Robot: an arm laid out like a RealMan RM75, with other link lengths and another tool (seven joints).
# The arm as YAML. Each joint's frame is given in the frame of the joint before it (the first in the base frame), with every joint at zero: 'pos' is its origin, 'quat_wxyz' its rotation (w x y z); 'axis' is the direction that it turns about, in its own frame. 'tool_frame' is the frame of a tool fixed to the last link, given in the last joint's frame.
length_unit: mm
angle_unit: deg
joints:
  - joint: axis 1
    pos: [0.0, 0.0, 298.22]
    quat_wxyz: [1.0, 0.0, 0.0, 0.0]
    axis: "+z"
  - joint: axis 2
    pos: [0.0, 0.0, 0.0]
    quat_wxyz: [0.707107, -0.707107, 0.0, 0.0]
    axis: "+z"
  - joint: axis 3
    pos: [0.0, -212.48, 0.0]
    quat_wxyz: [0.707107, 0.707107, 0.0, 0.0]
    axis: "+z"
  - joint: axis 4
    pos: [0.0, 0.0, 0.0]
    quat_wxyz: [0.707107, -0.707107, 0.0, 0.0]
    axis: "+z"
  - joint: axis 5
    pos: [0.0, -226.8, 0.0]
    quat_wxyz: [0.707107, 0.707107, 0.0, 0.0]
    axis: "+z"
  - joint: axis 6
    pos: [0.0, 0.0, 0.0]
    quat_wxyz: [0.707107, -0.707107, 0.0, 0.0]
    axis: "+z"
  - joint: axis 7
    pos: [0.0, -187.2, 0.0]
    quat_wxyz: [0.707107, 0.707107, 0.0, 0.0]
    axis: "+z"
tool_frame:
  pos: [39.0, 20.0, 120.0]
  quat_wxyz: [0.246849, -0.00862, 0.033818, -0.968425]
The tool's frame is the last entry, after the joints.
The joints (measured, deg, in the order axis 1, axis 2, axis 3, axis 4, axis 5, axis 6, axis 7), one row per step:
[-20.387, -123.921, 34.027, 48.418, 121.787, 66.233, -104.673]
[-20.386, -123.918, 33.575, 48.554, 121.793, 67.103, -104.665]
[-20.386, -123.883, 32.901, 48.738, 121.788, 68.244, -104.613]
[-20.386, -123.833, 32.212, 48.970, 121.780, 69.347, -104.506]
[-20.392, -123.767, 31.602, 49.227, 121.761, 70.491, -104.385]
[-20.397, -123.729, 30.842, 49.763, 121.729, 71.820, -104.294]
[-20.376, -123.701, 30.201, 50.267, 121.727, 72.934, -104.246]
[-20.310, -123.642, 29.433, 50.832, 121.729, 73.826, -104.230]
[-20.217, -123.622, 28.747, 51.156, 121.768, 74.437, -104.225]
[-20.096, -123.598, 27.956, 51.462, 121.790, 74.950, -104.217]
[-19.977, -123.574, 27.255, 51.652, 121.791, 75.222, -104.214]
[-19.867, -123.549, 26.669, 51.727, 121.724, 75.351, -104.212]
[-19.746, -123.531, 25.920, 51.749, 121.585, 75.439, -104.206]
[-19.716, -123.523, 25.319, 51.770, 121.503, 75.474, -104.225]
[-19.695, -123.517, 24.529, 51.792, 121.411, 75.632, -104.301]
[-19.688, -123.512, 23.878, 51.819, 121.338, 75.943, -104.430]
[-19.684, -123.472, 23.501, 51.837, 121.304, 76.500, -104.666]
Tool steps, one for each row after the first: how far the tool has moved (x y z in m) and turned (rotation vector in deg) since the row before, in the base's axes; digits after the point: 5 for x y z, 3 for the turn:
[0.00228, -0.00144, 0.00074, -0.152, -0.509, -0.250]
[0.00269, -0.00174, 0.00168, -0.110, -0.635, -0.324]
[0.00251, -0.00152, 0.00223, -0.035, -0.532, -0.365]
[0.00295, -0.00162, 0.00209, -0.093, -0.492, -0.465]
[0.00365, -0.00133, 0.00371, 0.062, -0.488, -0.584]
[0.00279, -0.00123, 0.00332, 0.065, -0.367, -0.463]
[0.00104, -0.00058, 0.00493, 0.350, -0.222, -0.232]
[-0.00022, -0.00079, 0.00351, 0.295, -0.235, 0.015]
[-0.00113, -0.00060, 0.00420, 0.445, -0.228, 0.156]
[-0.00185, -0.00026, 0.00379, 0.483, -0.175, 0.281]
[-0.00190, -0.00006, 0.00323, 0.474, -0.195, 0.316]
[-0.00243, 0.00012, 0.00401, 0.651, -0.307, 0.438]
[-0.00167, 0.00042, 0.00318, 0.523, -0.229, 0.327]
[-0.00166, 0.00028, 0.00383, 0.600, -0.393, 0.386]
[-0.00058, -0.00017, 0.00282, 0.383, -0.456, 0.241]
[0.00100, -0.00094, 0.00113, -0.009, -0.533, 0.022]

